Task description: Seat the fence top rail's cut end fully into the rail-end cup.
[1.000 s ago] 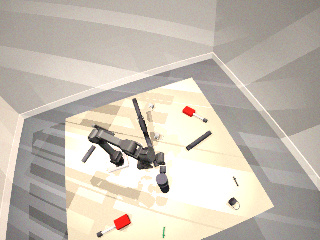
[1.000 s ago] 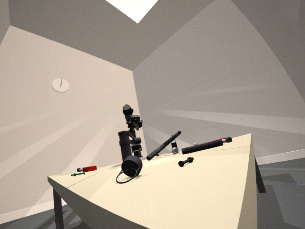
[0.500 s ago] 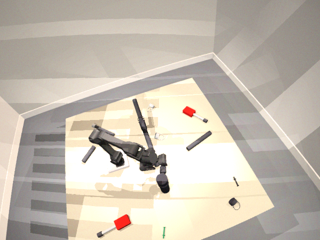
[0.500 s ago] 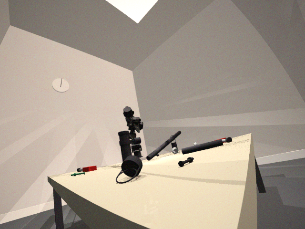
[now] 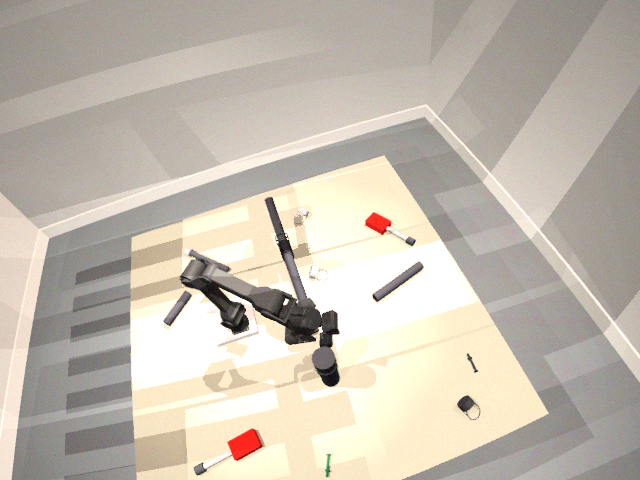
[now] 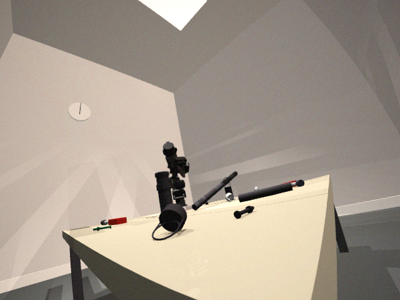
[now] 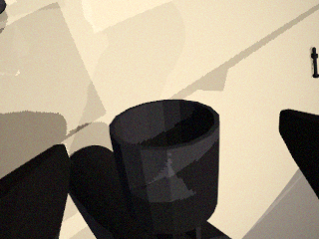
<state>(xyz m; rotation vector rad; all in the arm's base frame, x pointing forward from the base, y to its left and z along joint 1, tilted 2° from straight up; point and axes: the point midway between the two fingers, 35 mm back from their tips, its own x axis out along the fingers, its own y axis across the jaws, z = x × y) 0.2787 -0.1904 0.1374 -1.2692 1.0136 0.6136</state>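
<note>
Now: the rail-end cup 1 cm behind my gripper tip and 2 cm to the right of it. Also, from my gripper tip: green bolt (11 cm behind, 33 cm to the right, 13 cm below); then dark tube (32 cm ahead, 17 cm to the left, 12 cm below); then black bolt (42 cm ahead, 21 cm to the right, 13 cm below).
</note>
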